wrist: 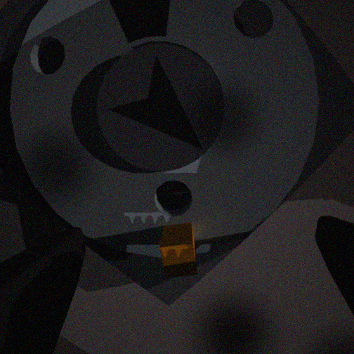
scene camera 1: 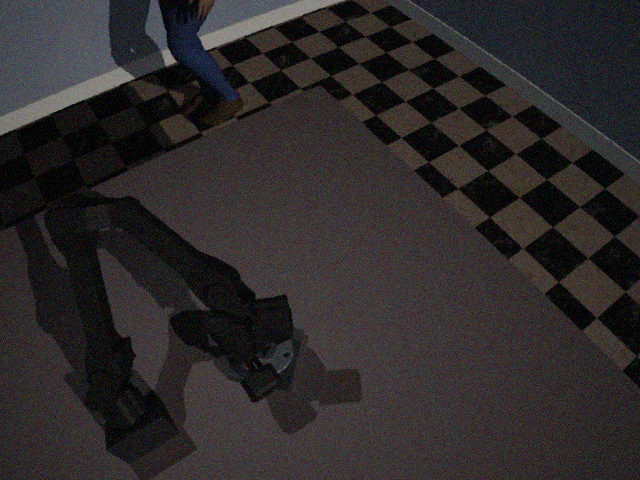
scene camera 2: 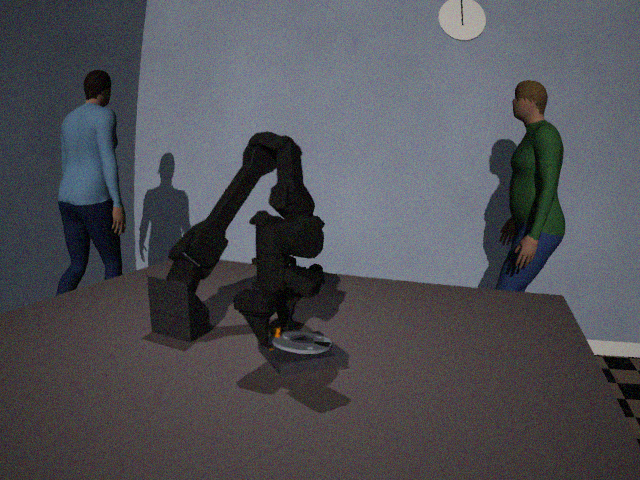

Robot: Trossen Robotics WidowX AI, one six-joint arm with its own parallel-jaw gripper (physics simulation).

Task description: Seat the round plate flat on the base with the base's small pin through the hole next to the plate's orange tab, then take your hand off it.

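Places are measured from the arm's base along level axes (x ahead, y left, z up), in millimetres.
Pixels of known places: gripper, fingertip midpoint: (scene camera 1: 249, 367) (scene camera 2: 275, 338); arm's base at its link origin: (scene camera 1: 131, 421) (scene camera 2: 176, 292).
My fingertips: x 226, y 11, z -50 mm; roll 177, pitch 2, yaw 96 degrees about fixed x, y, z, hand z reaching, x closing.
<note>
Ahead of a thing's pixels: the offset from my fingertips to its top centre. Level surfaces: height alone.
The grey round plate (scene camera 1: 283, 355) (scene camera 2: 302, 351) (wrist: 280, 125) lies over the dark square base @(dy +17, dx +44, dz +2 mm) (scene camera 2: 294, 364) (wrist: 169, 291). It looks roughly level; I cannot tell whether it is fully down. Its orange tab @(dy +9, dx -1, dz +18 mm) (scene camera 1: 246, 364) (scene camera 2: 278, 332) (wrist: 179, 247) stands at the rim, at the bottom in the wrist view. The hole (wrist: 173, 198) next to the tab looks dark, and I cannot make out the small pin in it. A round centre piece (wrist: 135, 85) shows in the plate's middle opening, with a dark gap at its left. My gripper (scene camera 2: 279, 333) (wrist: 202, 234) is open, its fingers apart on both sides of the tab.
The arm's block-shaped foot (scene camera 1: 149, 439) (scene camera 2: 169, 307) stands on the brown table @(dz -36 mm) (scene camera 1: 413, 335) (scene camera 2: 439, 387). Arm shadows fall over the plate and table. A person in blue (scene camera 2: 87, 155) and one in green (scene camera 2: 537, 175) stand beyond the table.
</note>
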